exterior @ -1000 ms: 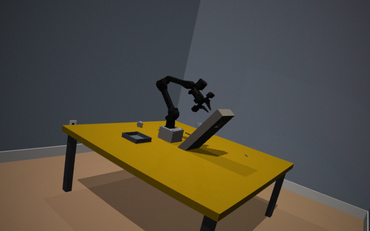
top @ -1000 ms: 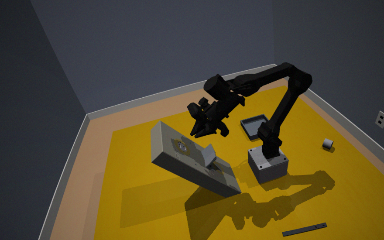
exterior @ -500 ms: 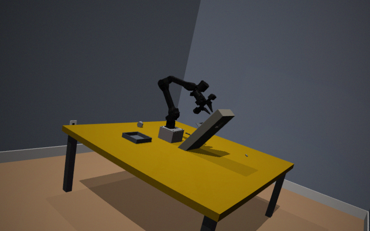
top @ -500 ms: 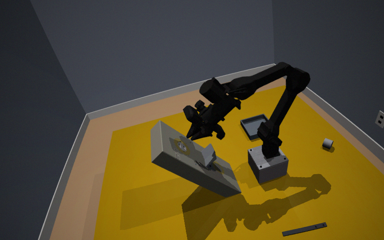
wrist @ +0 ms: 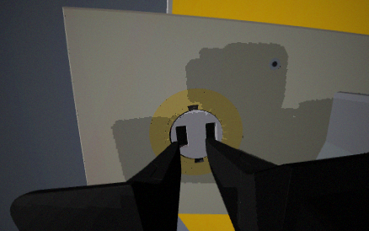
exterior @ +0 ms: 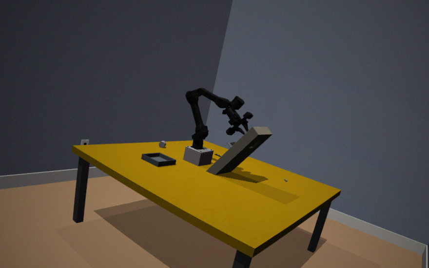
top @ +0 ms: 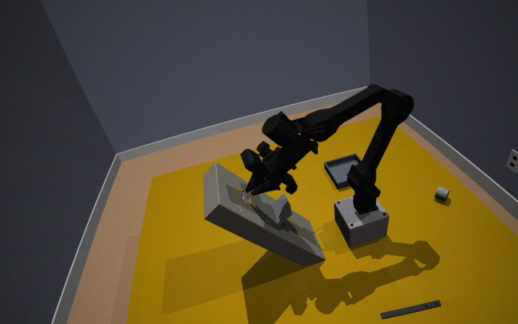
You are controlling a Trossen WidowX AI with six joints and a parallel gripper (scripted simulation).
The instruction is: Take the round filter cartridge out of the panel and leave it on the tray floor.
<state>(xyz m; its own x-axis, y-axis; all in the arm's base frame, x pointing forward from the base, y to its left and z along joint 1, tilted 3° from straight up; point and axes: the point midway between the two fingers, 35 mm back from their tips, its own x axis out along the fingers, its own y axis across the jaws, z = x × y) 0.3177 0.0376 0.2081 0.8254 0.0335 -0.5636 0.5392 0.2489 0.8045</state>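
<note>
My gripper tip is 3 cm short of the round grey filter cartridge and 2 cm above it. Round my gripper tip: dark tray (38 cm behind, 31 cm to the right, 27 cm below); then beige service panel (10 cm below, 2 cm behind).
</note>
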